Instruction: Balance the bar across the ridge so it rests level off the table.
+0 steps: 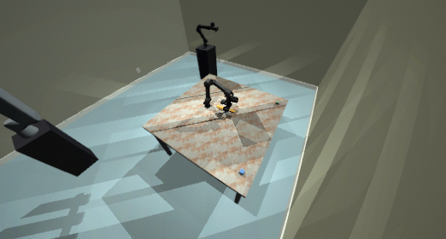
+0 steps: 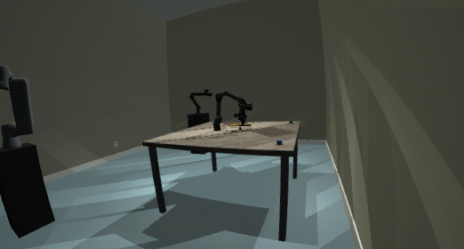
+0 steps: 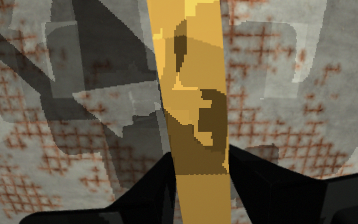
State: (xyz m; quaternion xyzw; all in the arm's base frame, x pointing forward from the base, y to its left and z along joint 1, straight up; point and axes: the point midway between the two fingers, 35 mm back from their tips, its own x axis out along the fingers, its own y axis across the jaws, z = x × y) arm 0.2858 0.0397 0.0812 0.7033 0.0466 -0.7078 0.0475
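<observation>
The long yellow bar is 30 mm behind my gripper tip. Also, from my gripper tip: small green cube: 460 mm to the left, 450 mm ahead, 30 mm below; small blue cube: 540 mm to the right, 450 mm ahead, 30 mm below.
</observation>
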